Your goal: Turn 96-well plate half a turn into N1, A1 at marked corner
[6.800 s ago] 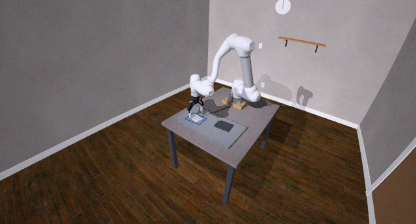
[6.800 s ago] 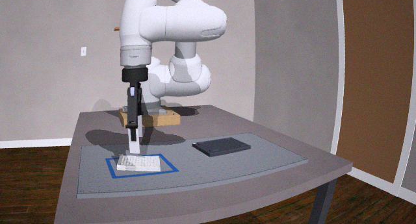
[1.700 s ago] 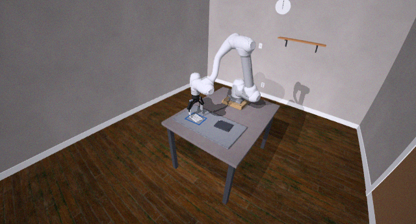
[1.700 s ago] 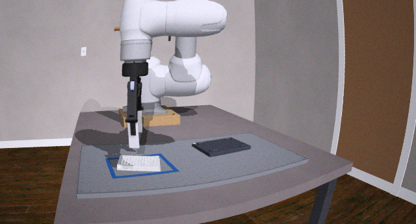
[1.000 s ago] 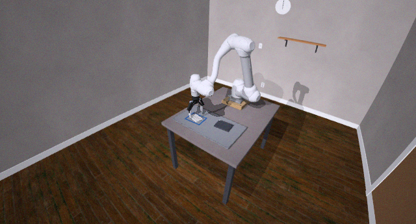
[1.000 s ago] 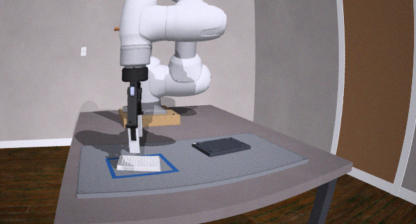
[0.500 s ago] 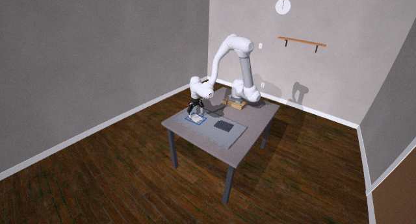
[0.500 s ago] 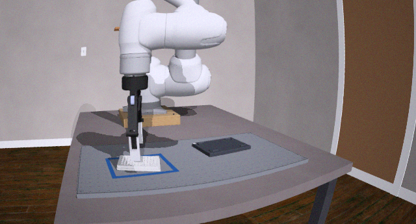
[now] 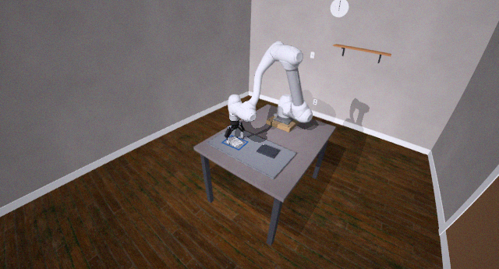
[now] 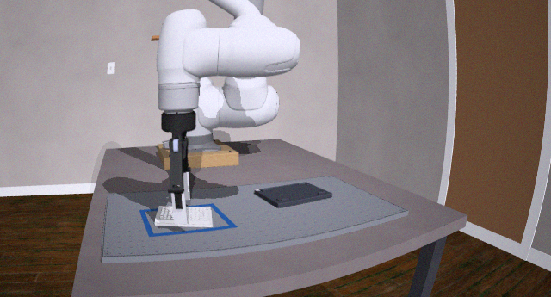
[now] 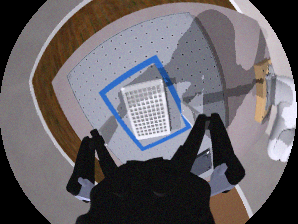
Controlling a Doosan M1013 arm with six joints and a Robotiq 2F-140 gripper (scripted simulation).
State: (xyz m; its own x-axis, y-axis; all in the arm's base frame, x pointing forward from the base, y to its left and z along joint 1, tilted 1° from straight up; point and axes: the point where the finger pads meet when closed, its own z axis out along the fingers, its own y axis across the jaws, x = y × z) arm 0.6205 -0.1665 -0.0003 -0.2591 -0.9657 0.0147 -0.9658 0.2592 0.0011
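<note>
My hand is 2 cm above the white 96-well plate. The rest, counted from my hand: dark plate nest N1 (7 cm behind, 30 cm to the left, 2 cm below).
</note>
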